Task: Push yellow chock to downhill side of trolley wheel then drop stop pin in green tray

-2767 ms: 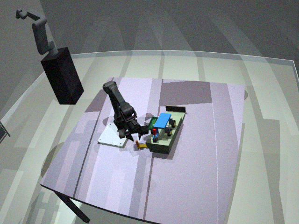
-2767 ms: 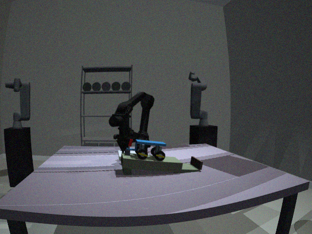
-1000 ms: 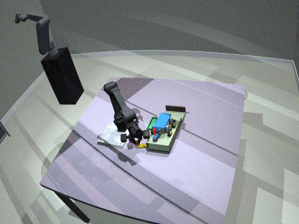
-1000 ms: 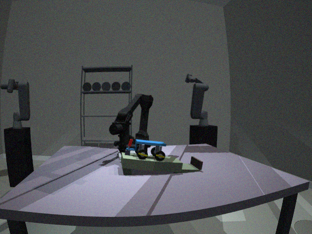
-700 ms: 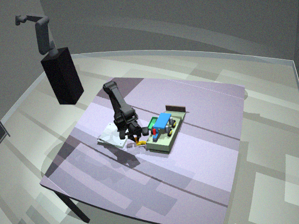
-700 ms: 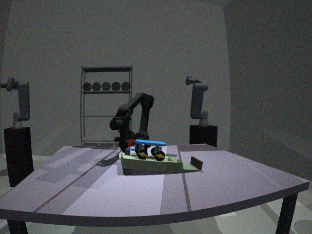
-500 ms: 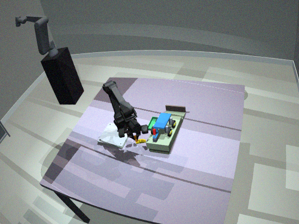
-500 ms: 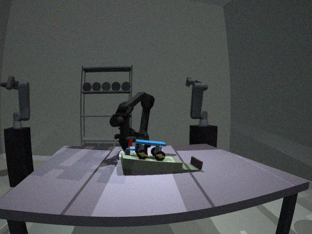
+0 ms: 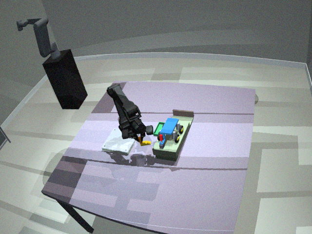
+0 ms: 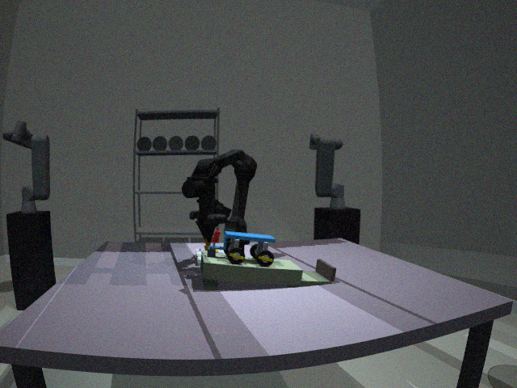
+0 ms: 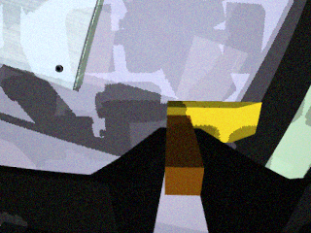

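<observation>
My gripper tip is now 60 mm short of the green tray, 210 mm to the right of it and 120 mm above it. From my gripper tip the other things lie so: stop pin: 140 mm ahead, 20 mm above; yellow chock: 20 mm ahead, 10 mm to the left, 10 mm below; blue trolley: 160 mm ahead, 100 mm to the left.
</observation>
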